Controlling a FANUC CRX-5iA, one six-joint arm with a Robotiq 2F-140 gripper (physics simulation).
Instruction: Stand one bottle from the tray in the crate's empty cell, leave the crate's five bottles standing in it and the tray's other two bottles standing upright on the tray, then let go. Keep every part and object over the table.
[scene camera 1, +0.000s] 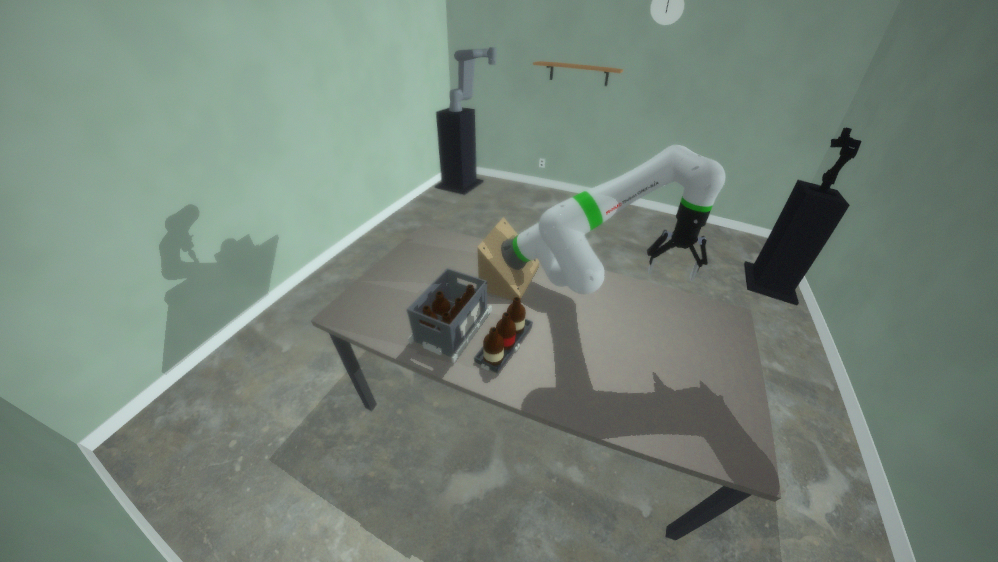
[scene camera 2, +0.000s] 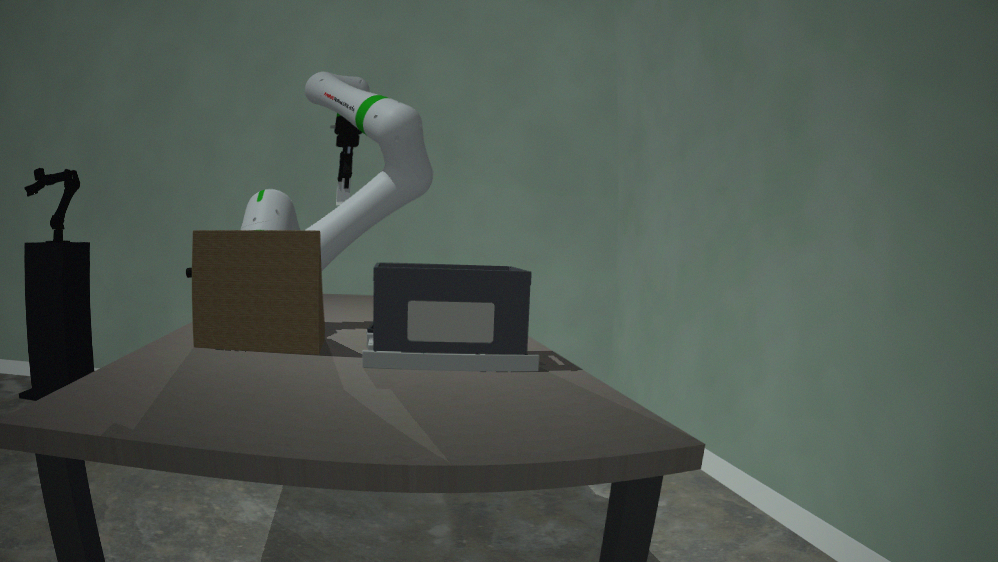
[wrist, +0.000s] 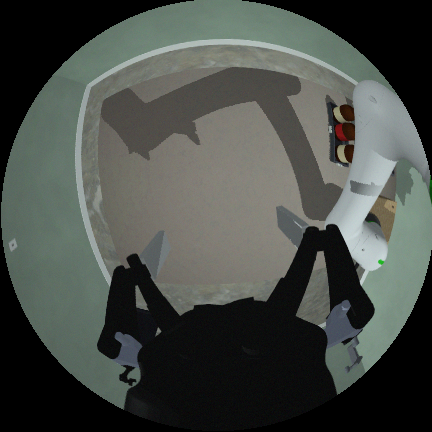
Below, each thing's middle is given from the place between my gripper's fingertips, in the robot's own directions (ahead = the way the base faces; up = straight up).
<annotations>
Now: the light-grey strip (scene camera 2: 380, 359) 31 cm ahead of my hand, 82 cm to the right of it and 32 cm below it.
</annotations>
